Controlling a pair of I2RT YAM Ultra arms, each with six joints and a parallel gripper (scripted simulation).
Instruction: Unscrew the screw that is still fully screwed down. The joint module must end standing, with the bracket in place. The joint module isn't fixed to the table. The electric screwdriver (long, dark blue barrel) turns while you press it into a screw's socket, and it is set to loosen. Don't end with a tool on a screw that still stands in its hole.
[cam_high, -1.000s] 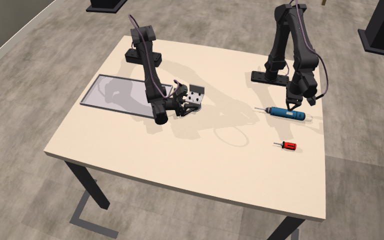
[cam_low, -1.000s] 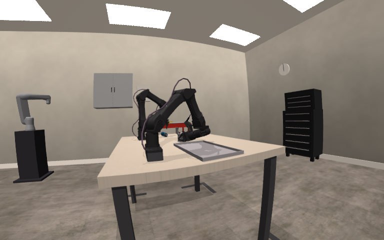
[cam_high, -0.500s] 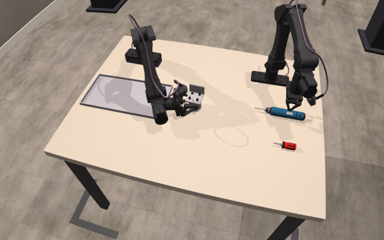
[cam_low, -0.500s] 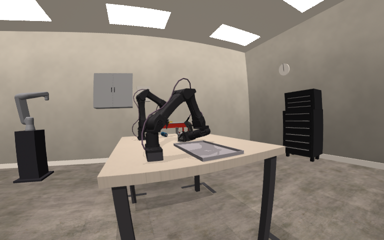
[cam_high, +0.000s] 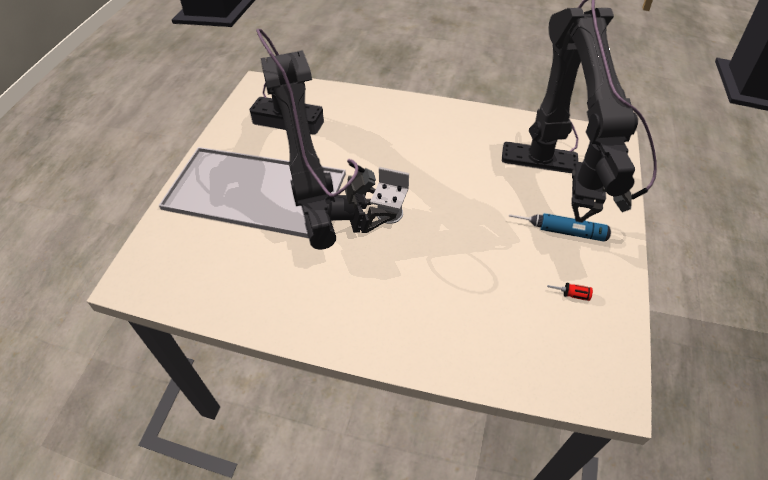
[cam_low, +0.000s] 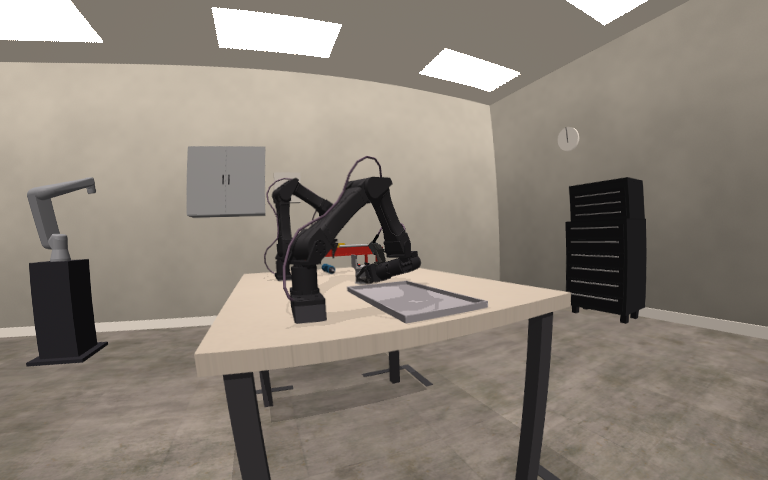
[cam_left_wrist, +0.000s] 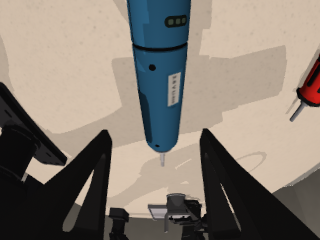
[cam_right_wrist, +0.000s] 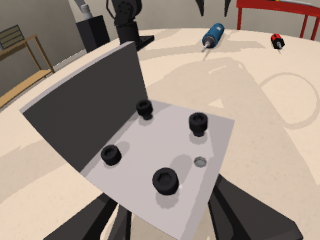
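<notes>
Right now the grey L-shaped bracket is 5 cm above my right hand. From my right hand the other things lie so: shallow grey tray: 35 cm to the right, 2 cm below; small red-handled screwdriver: 14 cm ahead, 43 cm to the left, 1 cm below.
</notes>
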